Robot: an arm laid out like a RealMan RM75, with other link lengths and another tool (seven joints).
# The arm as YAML. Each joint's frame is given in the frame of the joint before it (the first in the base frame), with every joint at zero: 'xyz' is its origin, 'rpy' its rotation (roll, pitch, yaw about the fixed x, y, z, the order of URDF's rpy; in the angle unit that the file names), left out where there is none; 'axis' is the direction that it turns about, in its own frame. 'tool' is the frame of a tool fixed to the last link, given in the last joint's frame.
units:
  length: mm
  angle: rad
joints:
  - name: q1
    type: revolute
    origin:
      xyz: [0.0, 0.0, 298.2]
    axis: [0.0, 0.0, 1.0]
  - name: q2
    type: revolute
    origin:
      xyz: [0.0, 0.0, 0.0]
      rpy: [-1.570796, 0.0, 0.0]
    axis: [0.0, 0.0, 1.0]
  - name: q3
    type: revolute
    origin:
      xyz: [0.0, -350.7, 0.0]
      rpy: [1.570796, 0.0, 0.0]
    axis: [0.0, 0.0, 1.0]
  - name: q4
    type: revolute
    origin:
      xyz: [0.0, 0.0, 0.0]
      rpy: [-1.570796, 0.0, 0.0]
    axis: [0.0, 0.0, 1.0]
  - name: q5
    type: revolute
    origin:
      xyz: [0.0, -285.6, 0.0]
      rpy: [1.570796, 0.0, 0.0]
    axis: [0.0, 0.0, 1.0]
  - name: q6
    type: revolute
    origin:
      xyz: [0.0, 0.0, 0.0]
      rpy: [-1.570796, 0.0, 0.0]
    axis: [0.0, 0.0, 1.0]
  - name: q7
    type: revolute
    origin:
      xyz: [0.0, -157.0, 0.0]
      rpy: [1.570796, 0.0, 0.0]
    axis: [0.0, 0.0, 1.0]
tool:
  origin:
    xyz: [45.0, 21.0, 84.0]
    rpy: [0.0, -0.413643, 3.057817]
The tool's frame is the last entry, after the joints.
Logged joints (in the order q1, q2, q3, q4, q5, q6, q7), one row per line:
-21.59, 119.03, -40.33, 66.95, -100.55, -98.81, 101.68
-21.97, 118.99, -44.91, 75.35, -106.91, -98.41, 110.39
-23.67, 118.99, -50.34, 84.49, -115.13, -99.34, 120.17
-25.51, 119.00, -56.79, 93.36, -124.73, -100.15, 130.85
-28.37, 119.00, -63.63, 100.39, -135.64, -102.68, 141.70
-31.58, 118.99, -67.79, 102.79, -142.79, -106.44, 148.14
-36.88, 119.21, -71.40, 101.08, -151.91, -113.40, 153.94
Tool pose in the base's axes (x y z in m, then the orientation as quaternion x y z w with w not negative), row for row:
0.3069, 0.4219, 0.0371, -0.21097, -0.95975, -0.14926, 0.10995
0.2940, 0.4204, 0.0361, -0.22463, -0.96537, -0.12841, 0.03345
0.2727, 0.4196, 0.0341, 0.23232, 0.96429, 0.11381, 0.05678
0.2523, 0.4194, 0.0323, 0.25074, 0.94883, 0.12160, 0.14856
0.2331, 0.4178, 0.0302, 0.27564, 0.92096, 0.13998, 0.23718
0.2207, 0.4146, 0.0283, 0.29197, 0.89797, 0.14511, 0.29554
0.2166, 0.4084, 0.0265, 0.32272, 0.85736, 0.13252, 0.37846
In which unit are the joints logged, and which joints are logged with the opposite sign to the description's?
The joints are logged in degrees. Opposite sign: q1, q4.
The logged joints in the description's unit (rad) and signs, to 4 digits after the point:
0.3768, 2.0775, -0.7039, -1.1685, -1.7549, -1.7246, 1.7747
0.3834, 2.0768, -0.7838, -1.3151, -1.8659, -1.7176, 1.9267
0.4131, 2.0768, -0.8786, -1.4746, -2.0094, -1.7338, 2.0974
0.4452, 2.0769, -0.9912, -1.6294, -2.1769, -1.7479, 2.2838
0.4951, 2.0769, -1.1106, -1.7521, -2.3674, -1.7921, 2.4731
0.5512, 2.0768, -1.1832, -1.7940, -2.4922, -1.8577, 2.5855
0.6437, 2.0806, -1.2462, -1.7642, -2.6513, -1.9792, 2.6868

